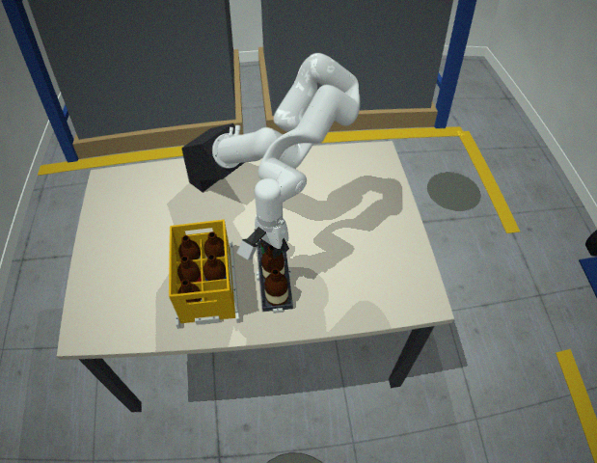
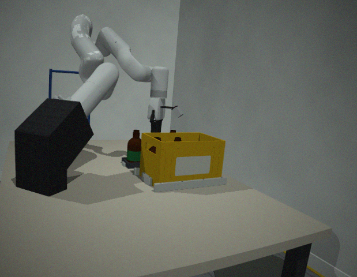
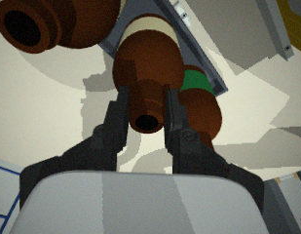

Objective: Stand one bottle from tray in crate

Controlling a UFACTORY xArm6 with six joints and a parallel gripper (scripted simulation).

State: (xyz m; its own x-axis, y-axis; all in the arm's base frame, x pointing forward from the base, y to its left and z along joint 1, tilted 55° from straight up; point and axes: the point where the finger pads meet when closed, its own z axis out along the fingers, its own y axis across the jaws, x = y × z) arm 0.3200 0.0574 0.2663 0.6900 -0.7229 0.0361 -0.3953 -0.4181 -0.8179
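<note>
My gripper is now 8 cm short of the glass bottle, 3 cm to the right of it and 7 cm above it. Round my hand: yellow crate: 8 cm ahead, 22 cm to the right, 7 cm below.
</note>
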